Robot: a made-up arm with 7 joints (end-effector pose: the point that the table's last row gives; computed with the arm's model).
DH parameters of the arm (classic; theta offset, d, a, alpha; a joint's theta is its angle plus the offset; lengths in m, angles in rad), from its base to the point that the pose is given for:
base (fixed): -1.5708 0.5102 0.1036 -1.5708
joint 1: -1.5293 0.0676 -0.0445 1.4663
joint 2: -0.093 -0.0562 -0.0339 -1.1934
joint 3: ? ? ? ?
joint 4: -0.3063 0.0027 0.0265 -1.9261
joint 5: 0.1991 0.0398 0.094 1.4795
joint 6: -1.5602 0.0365 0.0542 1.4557
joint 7: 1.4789 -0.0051 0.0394 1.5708
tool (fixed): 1.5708 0.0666 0 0
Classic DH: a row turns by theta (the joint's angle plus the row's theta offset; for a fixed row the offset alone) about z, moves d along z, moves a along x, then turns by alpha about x.
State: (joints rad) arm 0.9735 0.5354 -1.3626 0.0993 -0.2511 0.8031 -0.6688
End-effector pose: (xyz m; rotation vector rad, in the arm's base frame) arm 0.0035 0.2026 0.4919 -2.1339 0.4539 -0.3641
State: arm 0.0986 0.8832 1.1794 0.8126 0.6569 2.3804 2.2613
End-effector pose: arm 0.0913 -0.2172 0.5909 1.9012 -0.1551 0.7360
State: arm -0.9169 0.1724 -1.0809 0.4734 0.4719 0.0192 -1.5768
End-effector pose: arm 0.0701 -0.2608 0.3373 1.0029 -0.3092 1.3631
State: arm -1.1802 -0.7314 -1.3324 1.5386 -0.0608 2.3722 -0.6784
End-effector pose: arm -0.0765 -0.3569 0.5056 0.9357 0.9111 -1.4983
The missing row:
joint 3: -1.1687 0.0084 0.0607 -1.2203
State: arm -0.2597 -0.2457 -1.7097 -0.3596 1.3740 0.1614 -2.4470
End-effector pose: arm 0.1025 -0.2641 0.4087 -1.5425 -1.2967 1.2743
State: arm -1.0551 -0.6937 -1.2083 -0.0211 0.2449 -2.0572 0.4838
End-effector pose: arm 0.0666 -0.2197 0.3437 1.6294 -1.0721 -1.6740
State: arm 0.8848 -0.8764 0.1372 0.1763 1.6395 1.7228 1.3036
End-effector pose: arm 0.0832 0.1305 0.4931 -1.0252 -0.5570 -0.6771
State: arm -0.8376 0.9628 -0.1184 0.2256 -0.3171 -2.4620 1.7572
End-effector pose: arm 0.1101 -0.0119 0.5390 0.8250 0.6206 1.7567
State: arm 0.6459 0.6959 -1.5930 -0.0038 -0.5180 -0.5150 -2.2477
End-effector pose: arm -0.0288 0.0357 0.3493 1.4956 -1.9349 -0.5342
